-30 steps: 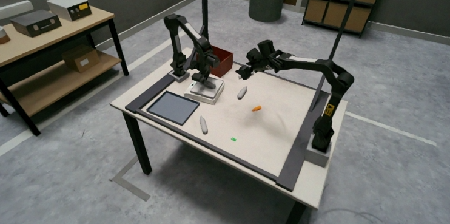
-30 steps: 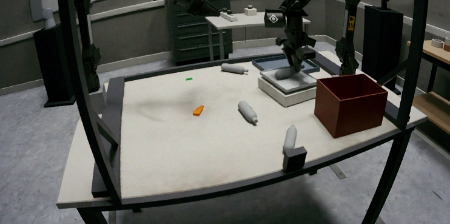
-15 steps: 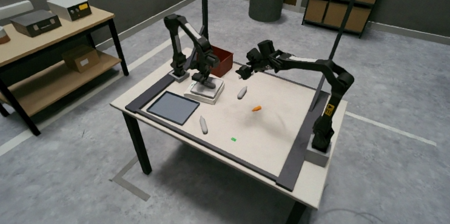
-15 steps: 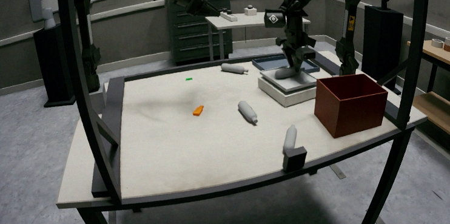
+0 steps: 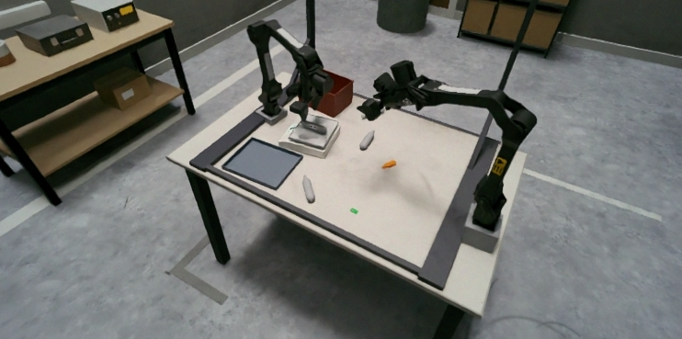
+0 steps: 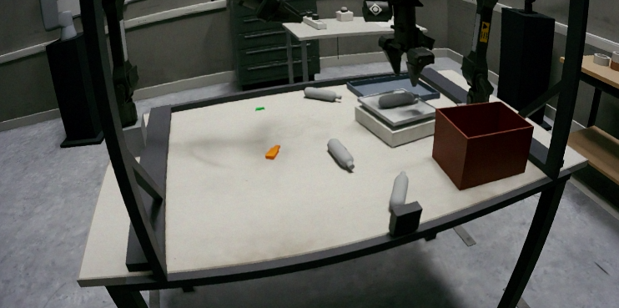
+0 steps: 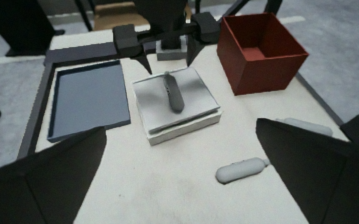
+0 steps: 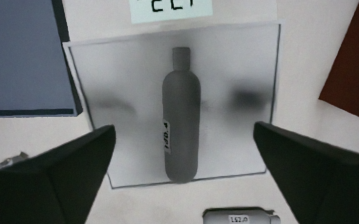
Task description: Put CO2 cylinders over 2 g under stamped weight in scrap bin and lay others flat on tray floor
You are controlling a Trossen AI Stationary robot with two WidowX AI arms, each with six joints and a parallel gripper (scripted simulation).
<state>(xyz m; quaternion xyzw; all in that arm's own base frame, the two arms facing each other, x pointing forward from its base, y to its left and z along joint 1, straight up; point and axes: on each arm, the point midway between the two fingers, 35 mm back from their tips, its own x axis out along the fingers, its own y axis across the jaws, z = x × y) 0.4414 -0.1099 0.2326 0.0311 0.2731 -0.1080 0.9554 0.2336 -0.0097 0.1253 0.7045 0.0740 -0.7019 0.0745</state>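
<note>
Now: right hand 24 cm past the red scrap bin, 12 cm to the left of it and 12 cm above it. The rest, counted from my right hand: small green piece 18 cm ahead, 37 cm to the left, 15 cm below; blue-grey tray 22 cm ahead, 4 cm to the right, 15 cm below; small orange piece 8 cm behind, 34 cm to the left, 15 cm below.
</note>
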